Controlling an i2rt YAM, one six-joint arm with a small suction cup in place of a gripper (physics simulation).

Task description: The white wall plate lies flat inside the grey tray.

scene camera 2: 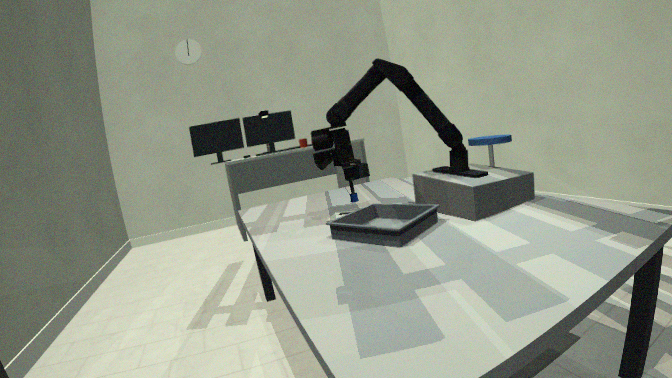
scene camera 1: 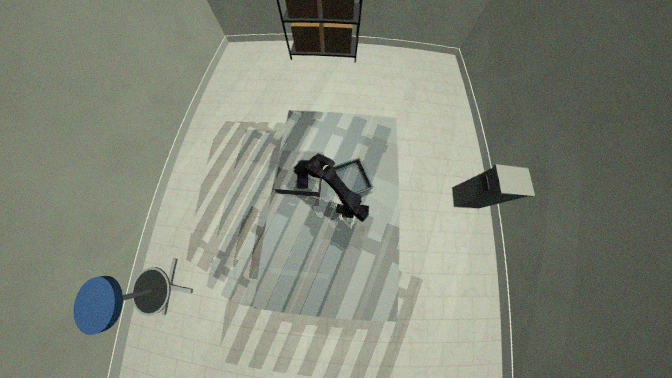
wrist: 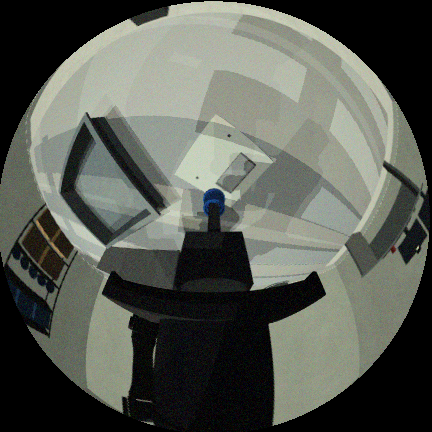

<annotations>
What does the white wall plate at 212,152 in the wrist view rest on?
The table.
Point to a grey tray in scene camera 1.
353,174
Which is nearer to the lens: the white wall plate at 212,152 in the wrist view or the grey tray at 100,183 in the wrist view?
The white wall plate.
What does my suction cup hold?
Nothing.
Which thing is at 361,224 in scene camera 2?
A grey tray.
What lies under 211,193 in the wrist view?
My suction cup.
</annotations>
